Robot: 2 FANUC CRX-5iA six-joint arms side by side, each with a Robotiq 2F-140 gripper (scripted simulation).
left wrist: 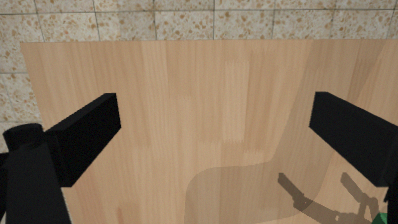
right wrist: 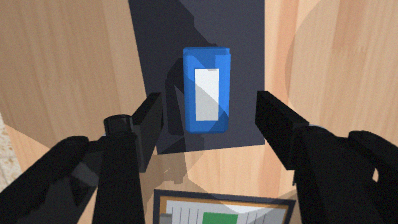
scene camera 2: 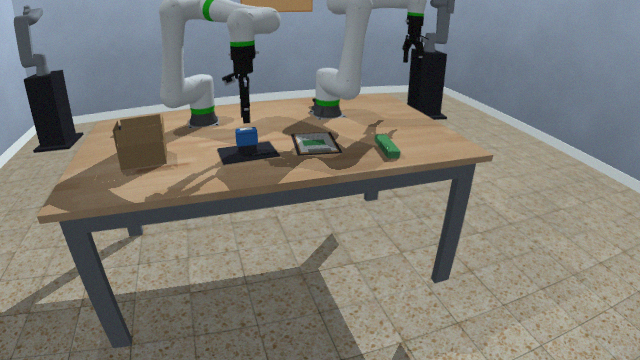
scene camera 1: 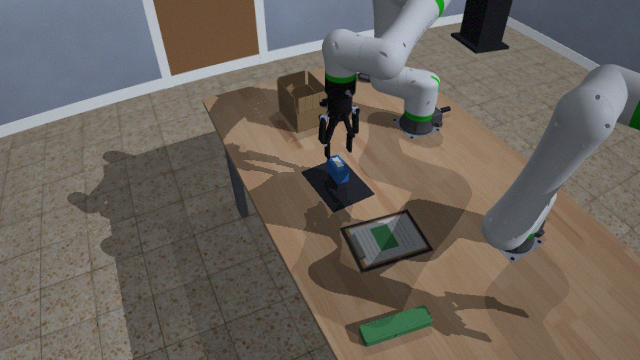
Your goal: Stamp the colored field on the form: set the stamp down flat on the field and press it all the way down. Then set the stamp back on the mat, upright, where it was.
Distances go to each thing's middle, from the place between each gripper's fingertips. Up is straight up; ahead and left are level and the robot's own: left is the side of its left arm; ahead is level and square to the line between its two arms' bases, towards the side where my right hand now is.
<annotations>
Right now the dark mat [scene camera 1: 357, 190] is 170 mm below my right hand [scene camera 1: 338, 153].
The dark mat lies 510 mm ahead of my left hand, 940 mm to the right of it and 270 mm below it.
</annotations>
